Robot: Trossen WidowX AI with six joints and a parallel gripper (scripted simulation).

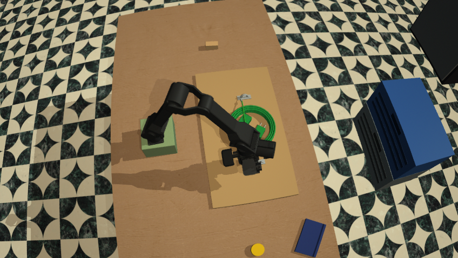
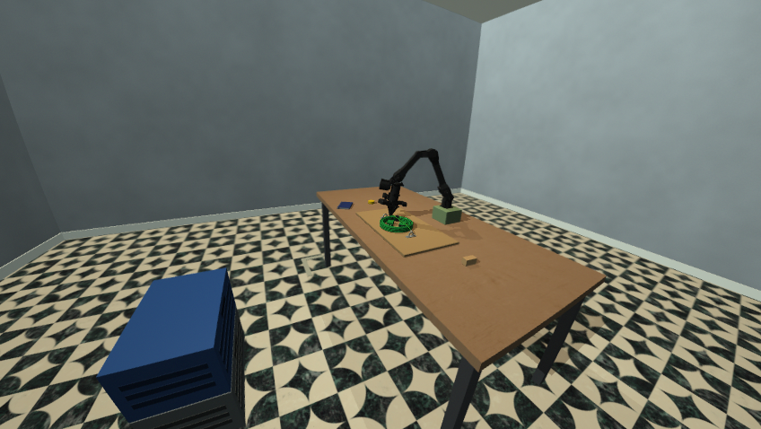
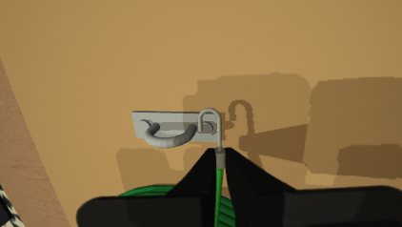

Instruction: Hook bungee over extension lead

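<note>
Right now my hand is 2 cm short of the board, 14 cm to the right of it and 5 cm above it. The rest, counted from my hand: small wooden block (2 cm behind, 62 cm to the left, 4 cm below); yellow disc (5 cm behind, 36 cm to the right, 5 cm below).
</note>
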